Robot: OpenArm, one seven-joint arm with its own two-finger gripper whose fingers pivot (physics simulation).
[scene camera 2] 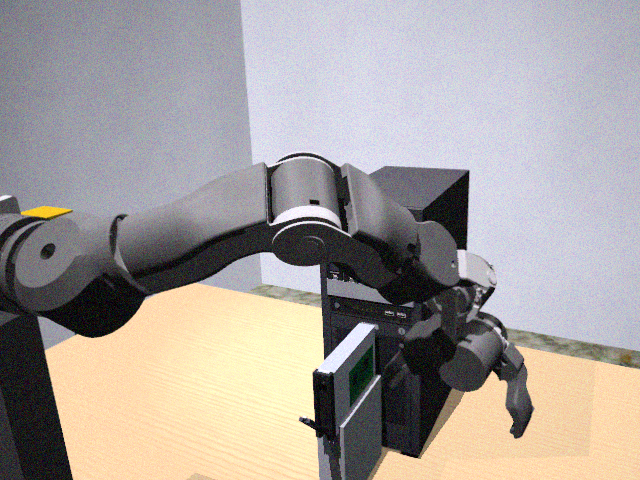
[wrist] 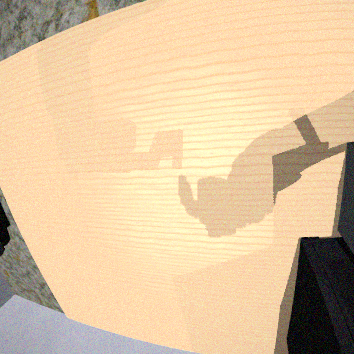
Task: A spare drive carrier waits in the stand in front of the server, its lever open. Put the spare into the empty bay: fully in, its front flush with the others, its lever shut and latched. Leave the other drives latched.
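The spare drive carrier (scene camera 2: 347, 352) stands upright in the grey stand (scene camera 2: 360, 434) in scene camera 2, with a silver top, a green board on its side and a black front. Its lever (scene camera 2: 308, 423) sticks out from the front, open. The black server (scene camera 2: 423, 186) stands behind it. The arm hides the drive bays, so the empty bay and latched drives do not show. My gripper (scene camera 2: 452, 407) is open and empty, its fingers spread wide, to the right of the carrier and in front of the server's right side. The carrier does not show in the wrist view.
The wooden table (scene camera 2: 180, 372) (wrist: 140, 225) carries shadows of the arm. Dark blocky shapes fill the lower right of the wrist view; I cannot tell which part they are. The raised arm (scene camera 2: 305, 191) spans from the left across the server. Walls stand behind the table.
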